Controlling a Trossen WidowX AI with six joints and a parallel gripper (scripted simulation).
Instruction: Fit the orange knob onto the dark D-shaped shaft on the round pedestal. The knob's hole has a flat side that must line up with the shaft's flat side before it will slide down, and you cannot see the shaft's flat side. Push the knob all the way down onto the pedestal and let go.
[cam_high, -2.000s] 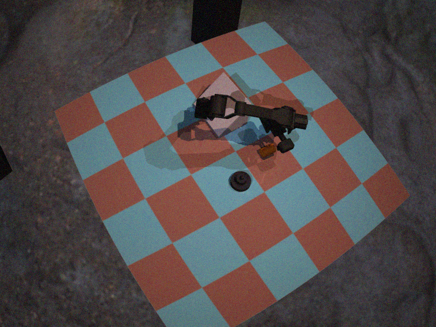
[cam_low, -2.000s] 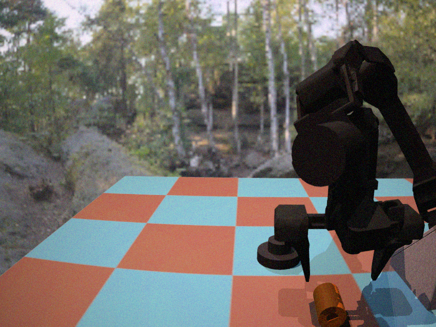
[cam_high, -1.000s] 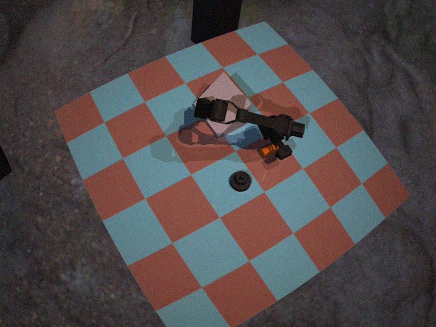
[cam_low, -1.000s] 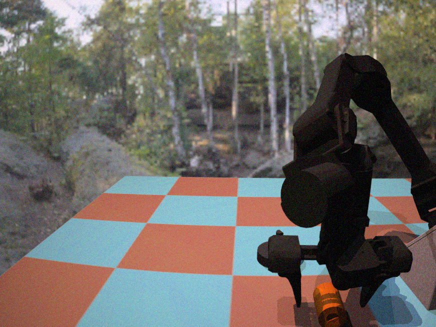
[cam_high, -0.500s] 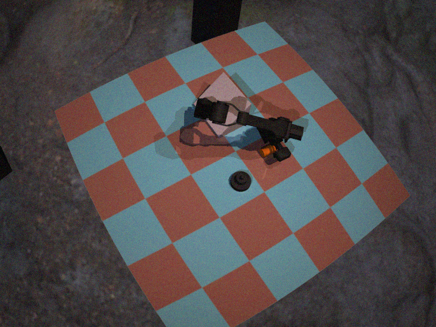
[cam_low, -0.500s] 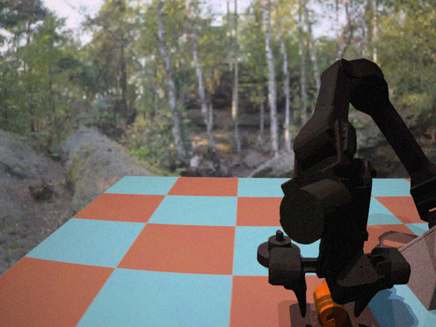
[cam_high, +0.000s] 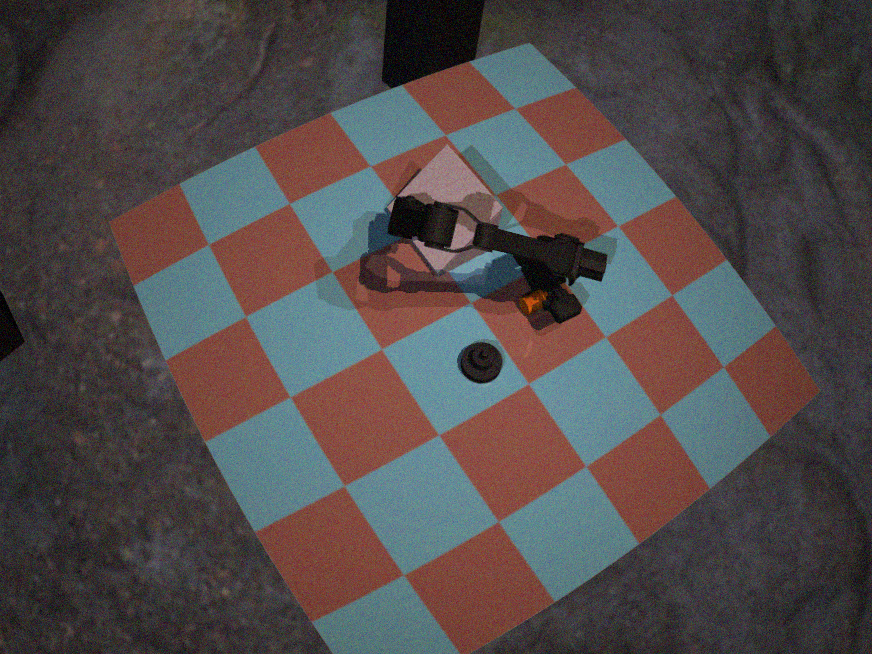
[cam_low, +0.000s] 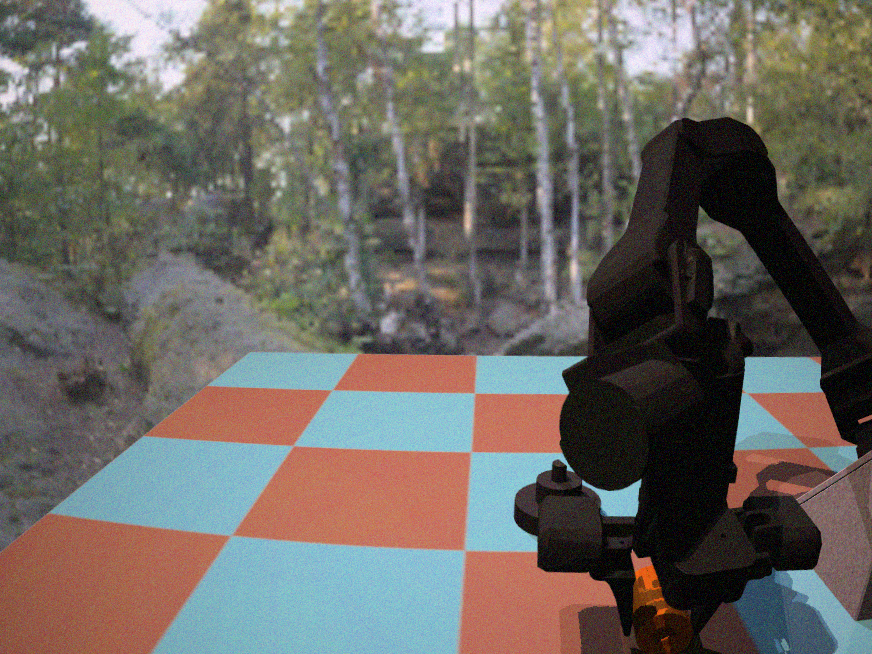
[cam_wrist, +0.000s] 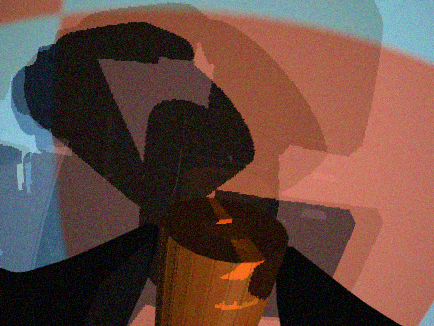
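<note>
Right now my gripper tip is 30 mm short of the dark pedestal, 200 mm to the left of it and 20 mm below it. From my gripper tip the other things lie so: orange knob (10 mm to the right, 10 mm above).
</note>
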